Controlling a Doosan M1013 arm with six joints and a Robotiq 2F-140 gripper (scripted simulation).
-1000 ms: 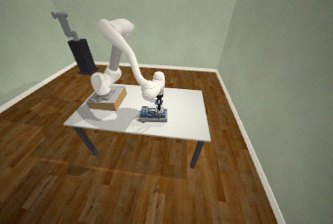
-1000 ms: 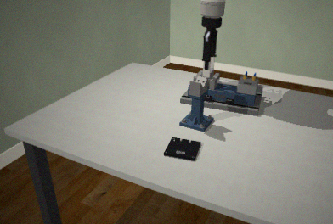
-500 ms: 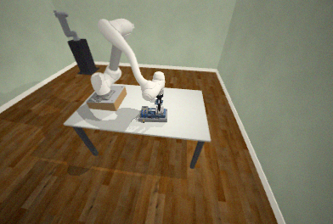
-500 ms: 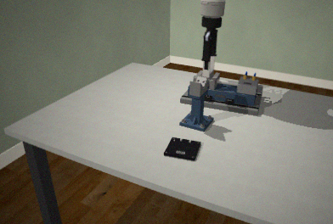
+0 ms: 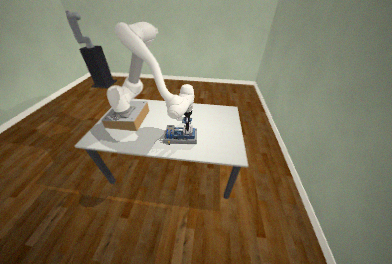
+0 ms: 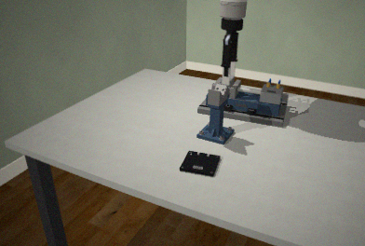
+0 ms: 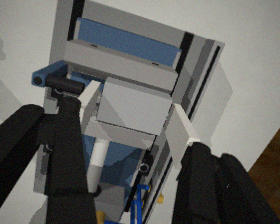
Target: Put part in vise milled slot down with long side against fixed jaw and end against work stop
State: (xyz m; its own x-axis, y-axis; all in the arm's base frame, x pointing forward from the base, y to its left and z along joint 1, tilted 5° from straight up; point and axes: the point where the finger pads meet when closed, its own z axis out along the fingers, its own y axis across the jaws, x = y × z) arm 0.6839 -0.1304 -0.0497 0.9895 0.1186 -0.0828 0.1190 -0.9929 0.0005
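Right now the part is 3 cm below my hand. The rest, counted from my hand: cylinder rod: 9 cm behind, 5 cm below, 1 cm to the left; then fixed jaw: 5 cm below, 3 cm ahead, 2 cm to the left; then work stop: 7 cm to the left, 3 cm below, 1 cm behind.
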